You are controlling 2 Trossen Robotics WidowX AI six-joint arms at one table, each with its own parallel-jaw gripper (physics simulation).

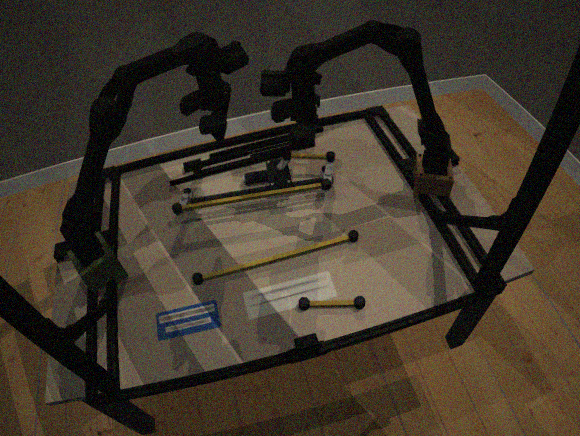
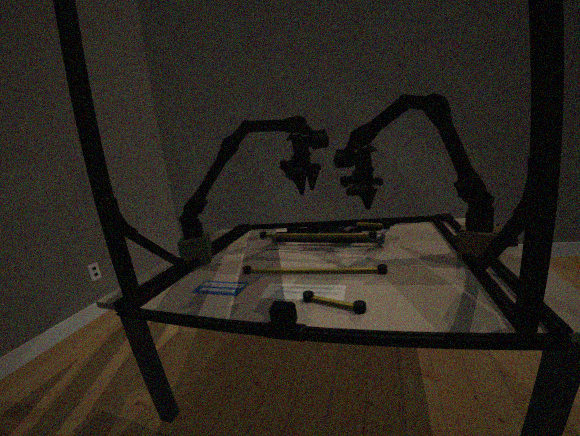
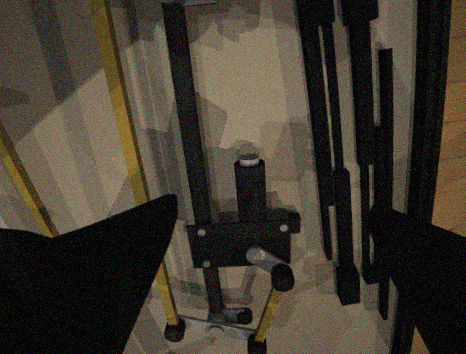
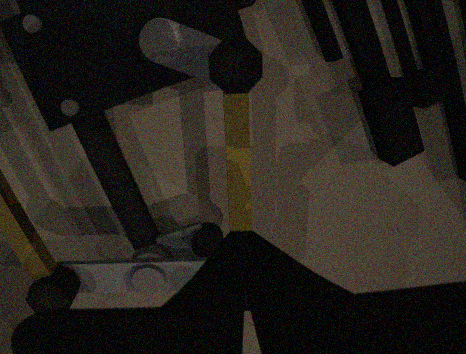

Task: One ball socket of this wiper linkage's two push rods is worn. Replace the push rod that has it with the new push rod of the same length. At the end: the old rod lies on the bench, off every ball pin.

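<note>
The wiper linkage stands at the back of the bench (image 1: 409,259). Its long yellow push rod (image 1: 249,196) (image 2: 318,237) (image 3: 119,105) and short yellow push rod (image 1: 309,156) (image 3: 270,309) (image 4: 236,158) sit by the black motor bracket (image 3: 238,239). A spare long rod (image 1: 275,258) (image 2: 314,271) and a spare short rod (image 1: 331,303) (image 2: 333,301) lie flat nearer the front. My left gripper (image 1: 212,127) (image 2: 306,186) (image 3: 273,209) is open and empty, high above the linkage. My right gripper (image 1: 303,140) (image 2: 367,201) (image 4: 240,242) is shut and empty, with its tip over one end of the mounted short rod.
Black bars (image 1: 236,156) lie along the back edge behind the linkage. A blue label (image 1: 188,320) (image 2: 219,287) and a white label (image 1: 288,294) lie flat near the front. A black frame (image 1: 401,322) rims the bench.
</note>
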